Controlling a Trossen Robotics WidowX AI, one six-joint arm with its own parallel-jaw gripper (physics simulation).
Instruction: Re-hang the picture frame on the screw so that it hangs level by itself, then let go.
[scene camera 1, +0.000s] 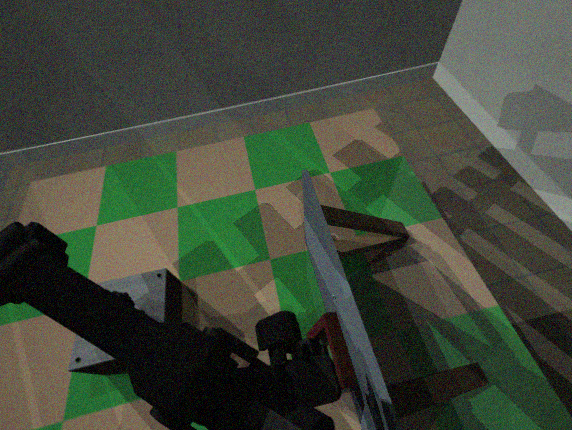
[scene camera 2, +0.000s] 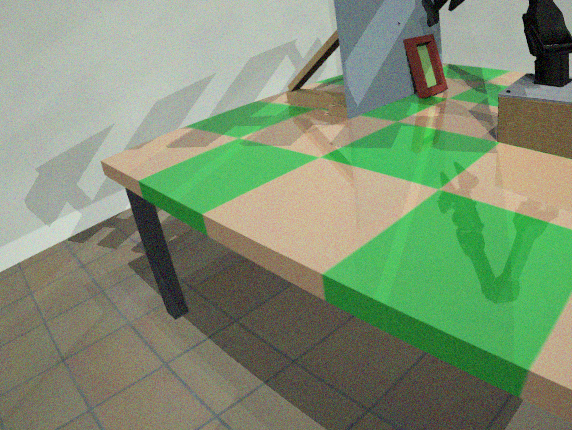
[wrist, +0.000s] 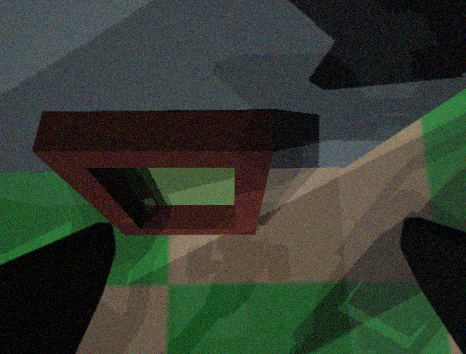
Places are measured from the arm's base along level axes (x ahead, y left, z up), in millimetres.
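Pixels of known places: gripper, fingertip midpoint: (scene camera 2: 442, 11) (wrist: 257, 233); arm's base, origin of the base link: (scene camera 2: 553, 82).
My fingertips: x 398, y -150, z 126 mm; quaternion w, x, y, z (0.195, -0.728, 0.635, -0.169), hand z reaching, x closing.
Ahead of a thing's pixels: the offset from my fingertips to its middle. "pt": to the spot under its first point.
A dark red picture frame {dx +32, dy +54, dz -154 mm} (scene camera 1: 335, 341) (scene camera 2: 416, 70) (wrist: 161, 158) with a green inside stands tilted against the upright grey panel (scene camera 1: 327, 256) (scene camera 2: 370, 64) (wrist: 161, 70). Its lower edge is close to the table top. A small dark dot on the panel, up and left of the frame, may be the screw {dx +49, dy +135, dz -23 mm} (scene camera 2: 399, 24). My gripper (wrist: 257, 233) (scene camera 2: 442, 5) is open and empty. It hovers just in front of the frame without touching it. In the wrist view the frame fills the middle left, with one finger at each side edge.
A wooden brace {dx +165, dy +327, dz -102 mm} (scene camera 1: 365, 222) (scene camera 2: 314, 64) props the panel from behind. A wooden block {pt dx +251, dy -11, dz -120 mm} (scene camera 1: 455, 380) lies on the checkered table (scene camera 2: 263, 256) on the panel's far side. The arm's grey base plate (scene camera 1: 152, 286) sits at the left.
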